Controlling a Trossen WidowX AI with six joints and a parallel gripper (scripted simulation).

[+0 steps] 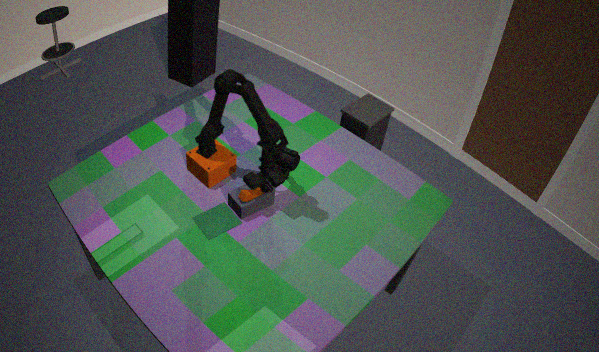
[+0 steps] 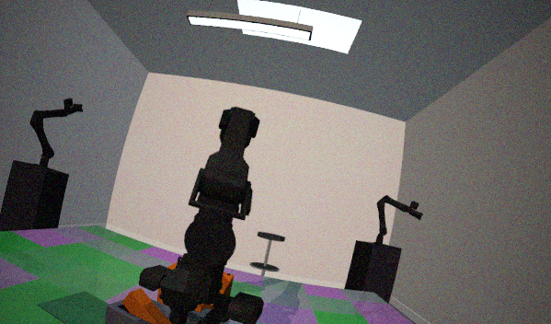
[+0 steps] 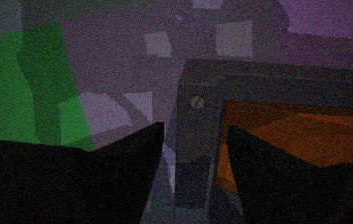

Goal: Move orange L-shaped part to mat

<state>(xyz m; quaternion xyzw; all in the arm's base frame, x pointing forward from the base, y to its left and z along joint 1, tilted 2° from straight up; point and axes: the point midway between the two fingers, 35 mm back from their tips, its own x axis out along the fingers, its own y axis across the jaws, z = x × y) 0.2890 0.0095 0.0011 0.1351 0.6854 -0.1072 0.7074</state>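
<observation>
Right now my gripper tip is 5 cm to the left of the orange L-shaped part and 3 cm past it.
</observation>
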